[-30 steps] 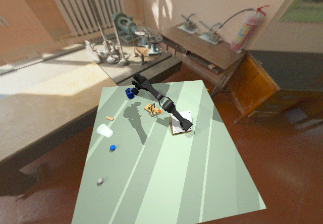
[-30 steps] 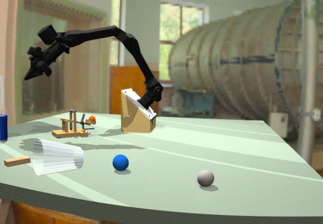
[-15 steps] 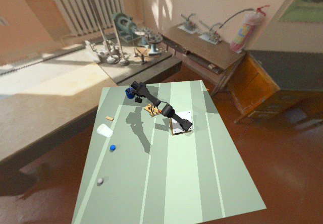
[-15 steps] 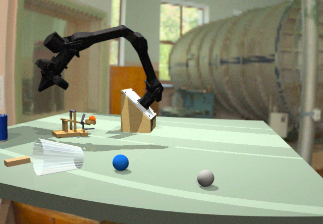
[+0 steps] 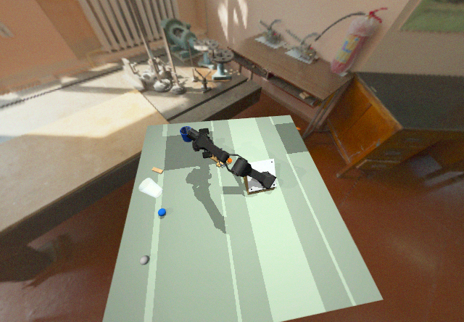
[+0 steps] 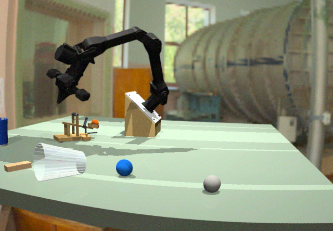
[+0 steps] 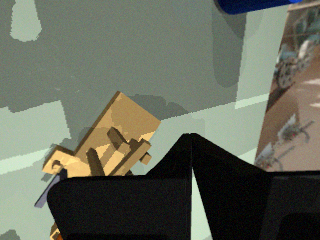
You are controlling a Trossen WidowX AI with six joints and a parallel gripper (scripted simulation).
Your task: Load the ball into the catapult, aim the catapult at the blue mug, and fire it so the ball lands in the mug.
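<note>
Now: the orange ball 140 mm behind my gripper tip, 100 mm to the left of it and 90 mm below it. Also, from my gripper tip: blue mug 140 mm ahead, 210 mm to the right, 130 mm below; wooden catapult 90 mm behind, 70 mm to the left, 100 mm below; small wooden block 370 mm ahead, 50 mm to the left, 150 mm below.
</note>
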